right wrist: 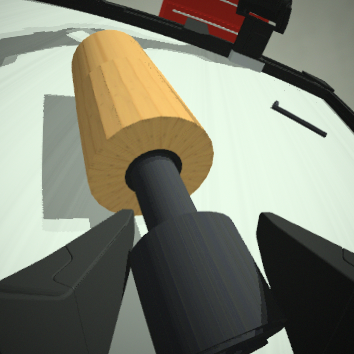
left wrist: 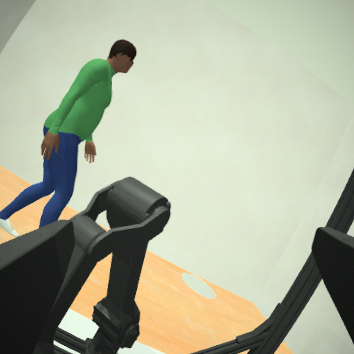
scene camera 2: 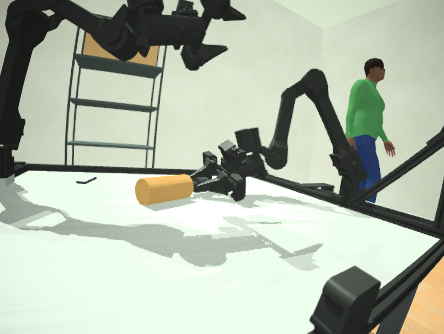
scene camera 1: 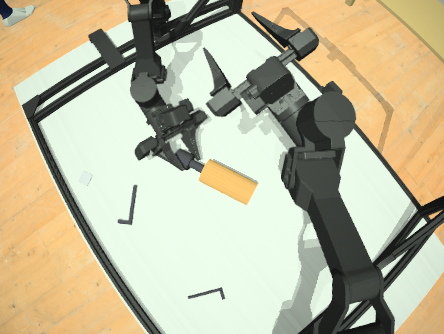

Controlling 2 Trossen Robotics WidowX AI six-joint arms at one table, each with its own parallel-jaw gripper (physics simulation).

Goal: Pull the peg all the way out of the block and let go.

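Places are measured from the left arm's base along level axes (x right, y back, z down), in centimetres.
Pixels of known places: left gripper, fingertip midpoint: [left wrist: 197, 237] [scene camera 2: 235, 33] [scene camera 1: 228, 29]; right gripper, fingertip midpoint: [right wrist: 196, 222] [scene camera 2: 192, 183] [scene camera 1: 191, 165]; left arm's base at its link origin: [right wrist: 245, 52]; right arm's base at its link origin: [left wrist: 99, 352] [scene camera 2: 347, 197] [scene camera 1: 156, 31].
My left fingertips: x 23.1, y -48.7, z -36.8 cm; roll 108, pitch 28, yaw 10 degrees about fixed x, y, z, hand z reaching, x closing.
Note:
For each thing: its middle in the pictures, then the offset to it from my left fingertips. "pt": a spot on its surface instead.
- block at the middle of its body: [right wrist: 124, 103] [scene camera 2: 165, 188] [scene camera 1: 228, 182] dz +35.9, dx -5.4, dy +10.4 cm
- dark grey peg at the middle of its body: [right wrist: 162, 196] [scene camera 1: 199, 167] [scene camera 2: 189, 186] dz +36.0, dx -8.0, dy +3.5 cm
- small pale square at a spot on its surface: [scene camera 1: 86, 178] pt dz +38.4, dx -30.8, dy -13.3 cm
The block [scene camera 1: 228, 182] [scene camera 2: 165, 190] [right wrist: 125, 90] is an orange-brown wooden cylinder lying on its side over the white table. The dark grey peg [scene camera 1: 196, 166] [right wrist: 195, 280] has a thick head and a thinner shaft; the shaft's far end is inside the hole in the block's end face. My right gripper [scene camera 1: 191, 164] [scene camera 2: 195, 183] [right wrist: 196, 222] is shut on the peg's head, one finger on each side. The depth of the shaft in the block is hidden. My left gripper [scene camera 1: 229, 31] [scene camera 2: 236, 33] [left wrist: 197, 237] is wide open and empty, high above the table, away from the block.
Two thin dark L-shaped pieces [scene camera 1: 133, 205] [scene camera 1: 206, 293] lie on the table; one L-shaped piece also shows in the right wrist view [right wrist: 300, 119]. A small pale square [scene camera 1: 86, 178] lies near the black edge rail [scene camera 1: 75, 215]. A person in green [scene camera 2: 367, 107] [left wrist: 82, 100] stands beyond the table.

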